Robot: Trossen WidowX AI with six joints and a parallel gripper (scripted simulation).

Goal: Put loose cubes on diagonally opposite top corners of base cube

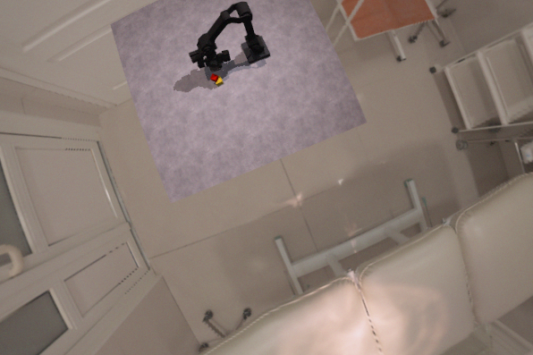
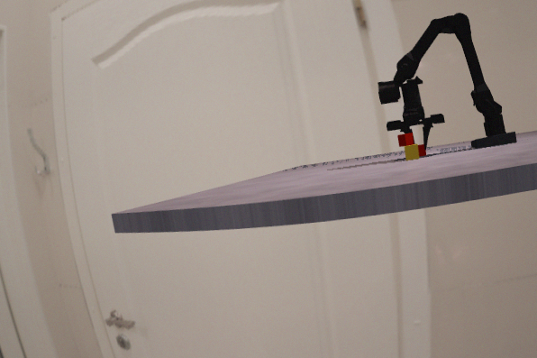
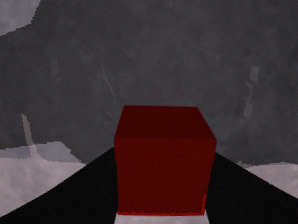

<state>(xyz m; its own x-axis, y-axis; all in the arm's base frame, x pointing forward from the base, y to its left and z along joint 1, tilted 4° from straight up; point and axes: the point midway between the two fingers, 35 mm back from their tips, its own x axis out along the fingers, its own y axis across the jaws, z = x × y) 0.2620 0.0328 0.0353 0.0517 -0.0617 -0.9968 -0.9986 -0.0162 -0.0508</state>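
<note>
The yellow base cube is 110 mm to the left of my gripper tip and 10 mm ahead of it.
</note>
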